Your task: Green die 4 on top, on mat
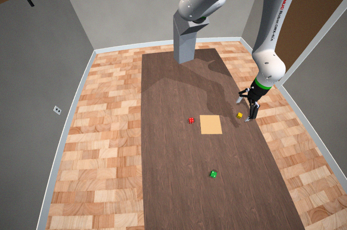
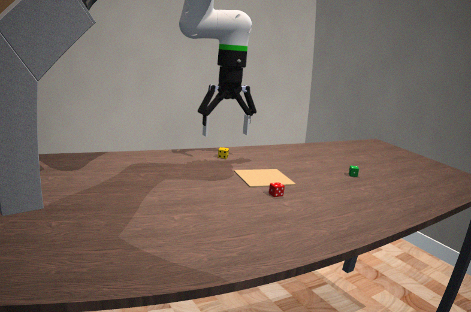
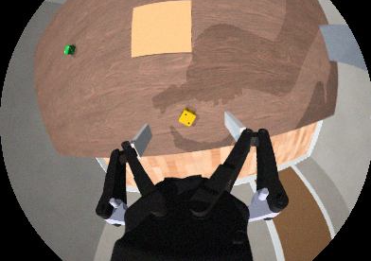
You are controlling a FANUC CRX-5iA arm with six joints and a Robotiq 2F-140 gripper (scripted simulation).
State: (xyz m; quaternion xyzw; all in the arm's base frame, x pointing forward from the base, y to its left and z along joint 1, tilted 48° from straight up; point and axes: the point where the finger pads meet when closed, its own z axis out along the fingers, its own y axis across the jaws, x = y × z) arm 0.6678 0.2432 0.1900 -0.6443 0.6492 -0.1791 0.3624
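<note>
The green die lies 37 cm ahead of my hand, 24 cm to the right of it and 7 cm below it. From my hand the other things lie so: tan mat 5 cm ahead, 21 cm to the right, 9 cm below; then yellow die 1 cm to the left, 7 cm below; then red die 3 cm ahead, 34 cm to the right, 7 cm below.
</note>
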